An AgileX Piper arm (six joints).
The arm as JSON. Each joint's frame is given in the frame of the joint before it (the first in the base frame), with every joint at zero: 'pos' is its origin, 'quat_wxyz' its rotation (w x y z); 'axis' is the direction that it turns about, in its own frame. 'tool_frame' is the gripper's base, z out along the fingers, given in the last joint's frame.
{
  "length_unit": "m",
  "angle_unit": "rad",
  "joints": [
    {
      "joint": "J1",
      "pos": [
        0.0,
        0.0,
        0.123
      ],
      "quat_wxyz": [
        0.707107,
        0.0,
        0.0,
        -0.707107
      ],
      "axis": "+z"
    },
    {
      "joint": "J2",
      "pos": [
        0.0,
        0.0,
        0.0
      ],
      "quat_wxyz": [
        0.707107,
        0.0,
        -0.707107,
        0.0
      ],
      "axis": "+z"
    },
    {
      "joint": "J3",
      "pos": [
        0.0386,
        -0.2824,
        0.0
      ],
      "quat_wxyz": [
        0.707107,
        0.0,
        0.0,
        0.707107
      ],
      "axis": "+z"
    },
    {
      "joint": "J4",
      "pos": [
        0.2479,
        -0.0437,
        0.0
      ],
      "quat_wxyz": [
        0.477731,
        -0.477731,
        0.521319,
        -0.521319
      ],
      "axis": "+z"
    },
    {
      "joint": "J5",
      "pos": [
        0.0,
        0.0,
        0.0
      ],
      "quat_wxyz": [
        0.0,
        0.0,
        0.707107,
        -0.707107
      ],
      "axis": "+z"
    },
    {
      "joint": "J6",
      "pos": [
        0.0,
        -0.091,
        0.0
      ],
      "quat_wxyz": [
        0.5,
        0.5,
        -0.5,
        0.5
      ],
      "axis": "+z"
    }
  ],
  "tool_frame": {
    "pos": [
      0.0,
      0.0,
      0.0
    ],
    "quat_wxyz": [
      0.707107,
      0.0,
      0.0,
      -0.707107
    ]
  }
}
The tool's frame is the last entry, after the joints.
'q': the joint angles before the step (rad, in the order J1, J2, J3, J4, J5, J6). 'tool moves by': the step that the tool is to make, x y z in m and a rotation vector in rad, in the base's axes. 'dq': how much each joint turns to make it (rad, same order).
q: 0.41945, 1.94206, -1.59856, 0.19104, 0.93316, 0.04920
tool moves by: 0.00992, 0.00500, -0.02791, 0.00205, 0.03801, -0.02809
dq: 0.00001, 0.06961, -0.00142, 0.01328, -0.03794, 0.01867
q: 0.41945, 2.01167, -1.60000, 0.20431, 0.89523, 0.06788
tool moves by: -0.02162, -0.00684, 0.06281, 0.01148, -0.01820, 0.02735
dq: 0.00376, -0.12320, -0.05690, -0.00822, 0.16033, 0.01010
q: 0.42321, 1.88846, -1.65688, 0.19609, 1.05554, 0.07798
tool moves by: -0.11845, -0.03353, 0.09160, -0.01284, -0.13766, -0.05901
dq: 0.10583, -0.46206, 0.22688, -0.16082, 0.09828, 0.20045
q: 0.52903, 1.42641, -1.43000, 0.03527, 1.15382, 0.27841
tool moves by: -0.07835, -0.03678, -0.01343, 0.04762, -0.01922, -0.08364
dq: 0.05881, -0.31931, 0.32011, -0.05054, -0.04389, 0.15926
